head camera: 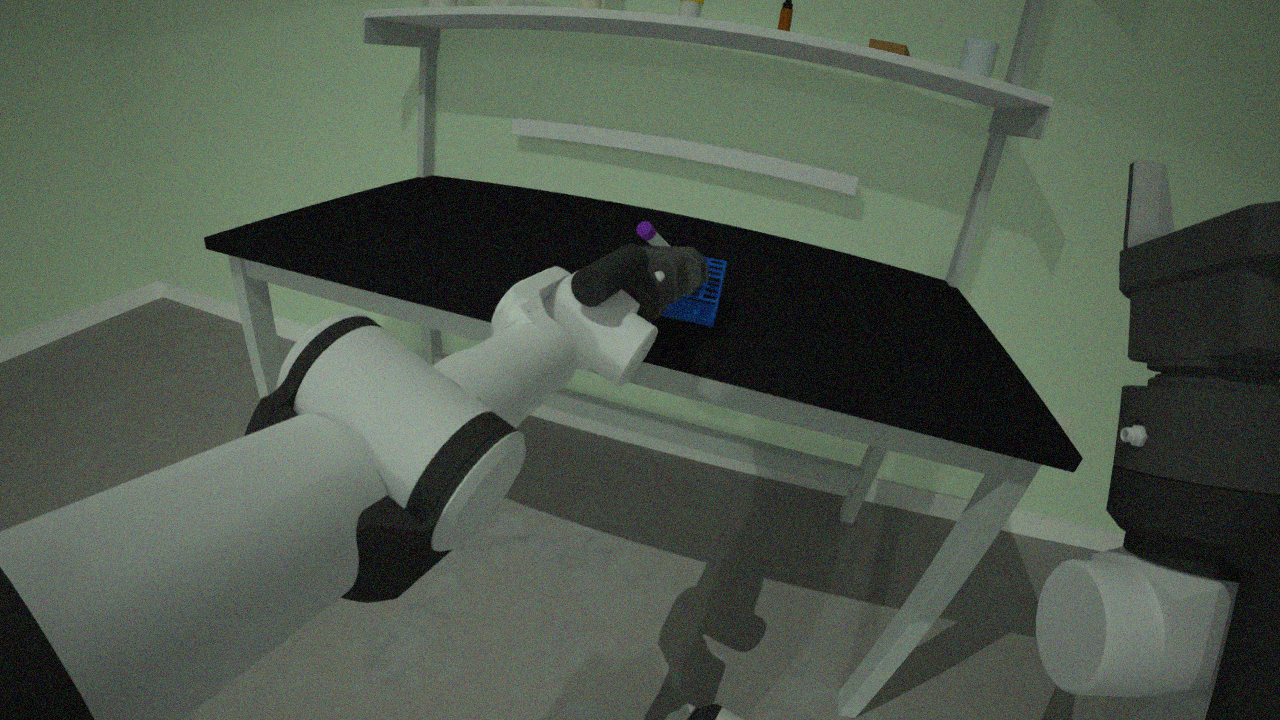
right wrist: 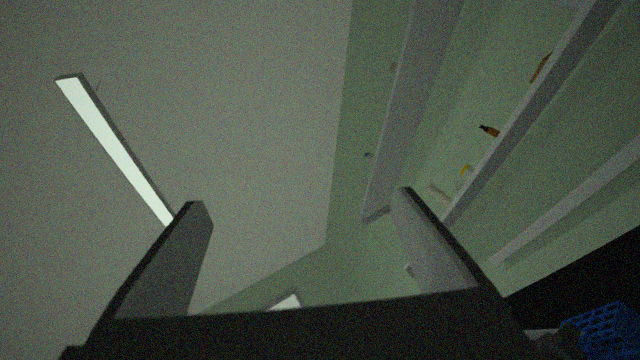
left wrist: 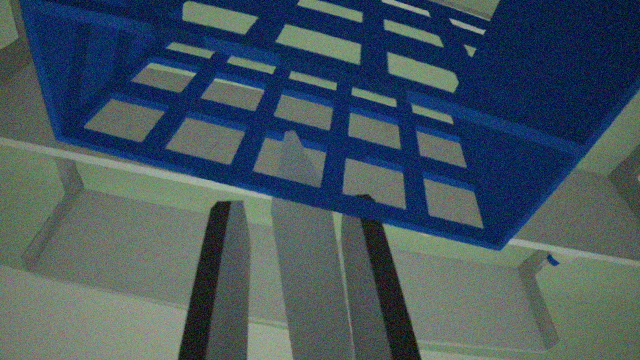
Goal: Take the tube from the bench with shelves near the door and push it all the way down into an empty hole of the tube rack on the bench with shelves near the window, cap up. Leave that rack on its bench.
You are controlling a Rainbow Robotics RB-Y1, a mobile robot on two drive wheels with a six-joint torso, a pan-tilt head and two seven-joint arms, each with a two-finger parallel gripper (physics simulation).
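Frame: origin at the robot's base, x left, y back, z up, level; metres.
Where they show: left gripper, fingertip midpoint: (head camera: pixel 677 255) (right wrist: pixel 568 329) (left wrist: pixel 294 218); right gripper, fingertip midpoint: (head camera: pixel 1215 125) (right wrist: pixel 302 206).
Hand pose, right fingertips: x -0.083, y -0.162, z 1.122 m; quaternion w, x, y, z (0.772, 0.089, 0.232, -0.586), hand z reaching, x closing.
Each offset is from my right fingertips to the top centre of the thing. "*": to the spot under its first point. Level surfaces: height alone.
The tube (head camera: pixel 660 240) (left wrist: pixel 312 290) has a purple cap, which shows beyond my left gripper in the head view. The tube leans well off upright. The blue tube rack {dy -0.326, dx +0.443, dz -0.284 m} (head camera: pixel 693 310) (left wrist: pixel 510 200) (right wrist: pixel 612 325) is on the black bench top {dz -0.359 m} (head camera: pixel 850 358). My left gripper (head camera: pixel 702 268) (left wrist: pixel 294 218) is at the rack, partly open, with the tube loose between its fingers and gaps on both sides. The tube's pointed tip shows through a grid opening near the rack's edge; I cannot tell whether it is inside a hole. My right gripper (head camera: pixel 1150 201) (right wrist: pixel 302 206) is wide open and empty, raised at the right.
A long shelf {dz +0.079 m} (head camera: pixel 716 34) runs above the bench, holding a brown bottle {* dy -0.748, dx +0.500, dz +0.143 m} (head camera: pixel 785 15) (right wrist: pixel 490 131), an orange-brown block {* dy -0.840, dx +0.303, dz +0.129 m} (head camera: pixel 888 46) and a pale container {* dy -0.885, dx +0.123, dz +0.151 m} (head camera: pixel 979 57). A pale rail (head camera: pixel 680 154) is on the green wall behind. A bench leg {* dy -0.367, dx -0.093, dz -0.690 m} (head camera: pixel 930 591) stands at the front right.
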